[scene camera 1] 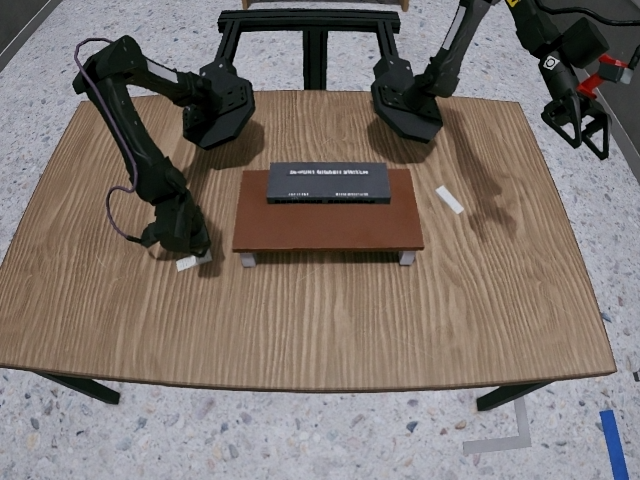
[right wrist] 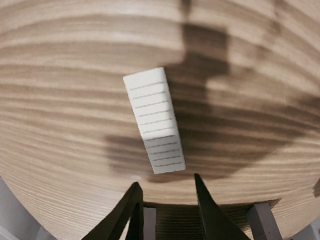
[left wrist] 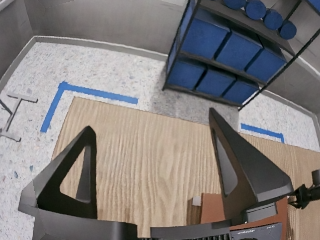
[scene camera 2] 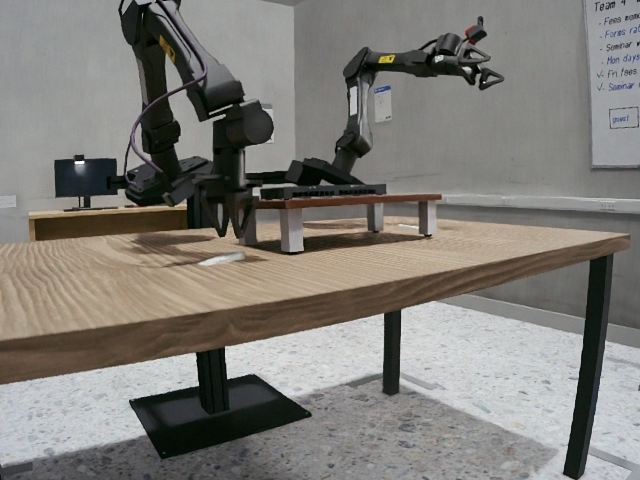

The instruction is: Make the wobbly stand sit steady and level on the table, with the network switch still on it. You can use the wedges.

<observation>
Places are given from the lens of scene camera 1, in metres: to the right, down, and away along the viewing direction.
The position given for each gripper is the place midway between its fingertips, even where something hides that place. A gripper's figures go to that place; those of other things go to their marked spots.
left gripper (scene camera 1: 592, 153): 0.46, -0.14, 0.58
brown stand (scene camera 1: 259, 227): -0.14, -0.03, 0.91
network switch (scene camera 1: 289, 182): -0.07, -0.14, 0.94
</observation>
